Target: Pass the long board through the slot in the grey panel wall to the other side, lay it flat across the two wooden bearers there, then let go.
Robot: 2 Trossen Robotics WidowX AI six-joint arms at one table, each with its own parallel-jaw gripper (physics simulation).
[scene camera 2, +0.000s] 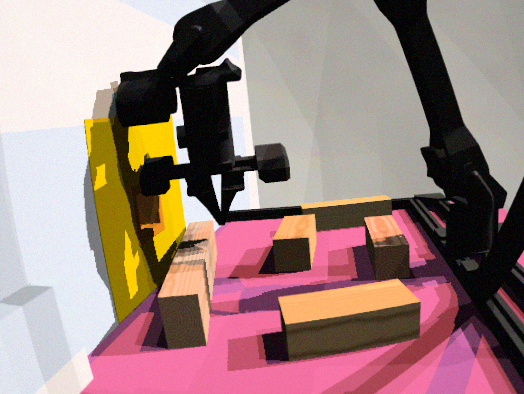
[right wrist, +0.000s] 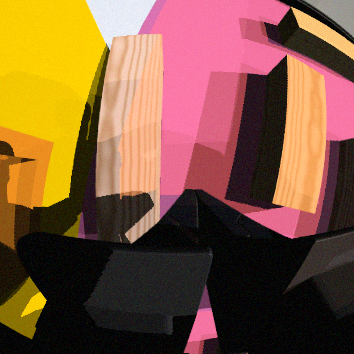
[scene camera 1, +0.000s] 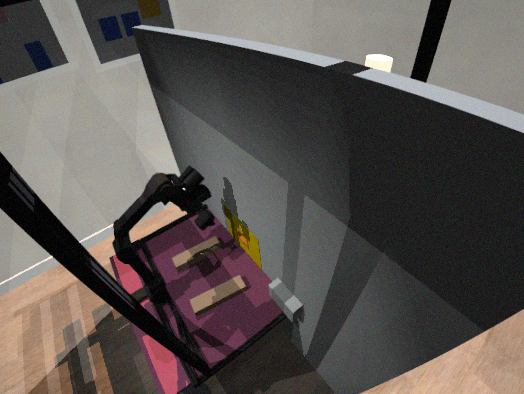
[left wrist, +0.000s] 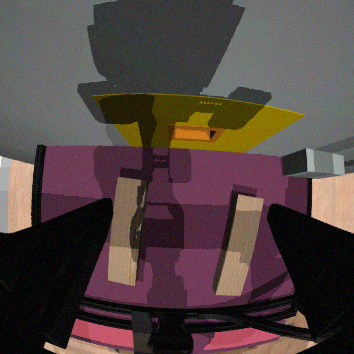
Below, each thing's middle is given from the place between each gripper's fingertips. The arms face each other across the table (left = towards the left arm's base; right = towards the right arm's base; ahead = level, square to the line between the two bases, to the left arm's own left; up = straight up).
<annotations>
Right now my right hand is 3 cm past the slot (scene camera 2: 148, 213), 12 cm to the right of it and 3 cm below it. From my right hand the other things lie so: grey block (scene camera 2: 48, 343) (36 cm behind, 13 cm to the left, 3 cm below).
My left hand is 210 mm above the slot, 140 mm to the left of it and 20 mm past it. From my left hand the other things lie so: grey block: 340 mm behind, 270 mm below, 130 mm to the right.
</annotations>
